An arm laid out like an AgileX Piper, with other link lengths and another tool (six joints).
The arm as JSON. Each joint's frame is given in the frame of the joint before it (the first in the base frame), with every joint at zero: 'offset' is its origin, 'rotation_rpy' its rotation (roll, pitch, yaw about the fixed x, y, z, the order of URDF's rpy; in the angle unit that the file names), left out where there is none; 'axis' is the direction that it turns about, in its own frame. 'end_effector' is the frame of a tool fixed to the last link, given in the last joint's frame.
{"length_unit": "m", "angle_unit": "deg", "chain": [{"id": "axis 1", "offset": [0.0, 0.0, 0.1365], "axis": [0.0, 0.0, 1.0]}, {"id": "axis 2", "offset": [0.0, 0.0, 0.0], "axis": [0.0, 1.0, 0.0]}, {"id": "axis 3", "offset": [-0.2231, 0.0, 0.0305], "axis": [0.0, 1.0, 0.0]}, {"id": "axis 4", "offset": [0.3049, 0.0, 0.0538], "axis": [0.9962, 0.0, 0.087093]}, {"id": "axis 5", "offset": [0.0, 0.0, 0.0], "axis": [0.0, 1.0, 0.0]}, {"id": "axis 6", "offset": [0.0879, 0.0, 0.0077], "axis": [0.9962, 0.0, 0.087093]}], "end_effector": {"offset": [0.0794, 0.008, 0.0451], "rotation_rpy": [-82.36, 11.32, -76.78]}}
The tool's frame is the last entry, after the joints.
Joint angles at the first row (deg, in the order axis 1, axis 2, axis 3, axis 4, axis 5, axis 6):
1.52, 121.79, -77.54, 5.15, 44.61, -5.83
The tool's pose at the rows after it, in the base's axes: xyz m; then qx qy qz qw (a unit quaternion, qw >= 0):
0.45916 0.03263 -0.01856 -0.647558 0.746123 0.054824 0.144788
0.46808 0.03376 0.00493 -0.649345 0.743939 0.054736 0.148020
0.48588 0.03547 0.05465 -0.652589 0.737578 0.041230 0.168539
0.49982 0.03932 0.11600 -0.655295 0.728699 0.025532 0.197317
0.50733 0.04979 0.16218 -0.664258 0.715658 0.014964 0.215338
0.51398 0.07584 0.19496 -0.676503 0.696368 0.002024 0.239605
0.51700 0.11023 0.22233 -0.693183 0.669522 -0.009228 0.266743
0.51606 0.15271 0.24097 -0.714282 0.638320 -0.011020 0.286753
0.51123 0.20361 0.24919 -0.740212 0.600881 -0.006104 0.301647
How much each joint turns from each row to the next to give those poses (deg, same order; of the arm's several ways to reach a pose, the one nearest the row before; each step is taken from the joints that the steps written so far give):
0.00, -0.85, -0.94, 0.00, 1.19, 0.00
0.00, -1.19, -3.13, 0.00, 4.00, 0.00
0.00, -2.60, -5.60, 0.06, 5.33, 0.00
0.12, -2.99, -6.57, 0.55, 5.77, 0.00
1.03, -0.96, -6.58, 0.09, 4.93, 0.07
2.90, 0.06, -5.12, -0.05, 1.48, 0.99
3.74, 0.23, -4.14, -0.01, 0.01, 0.70
4.53, 1.54, -4.67, 0.01, 0.36, 0.55
5.29, 2.88, -4.87, 0.03, -0.02, 0.17

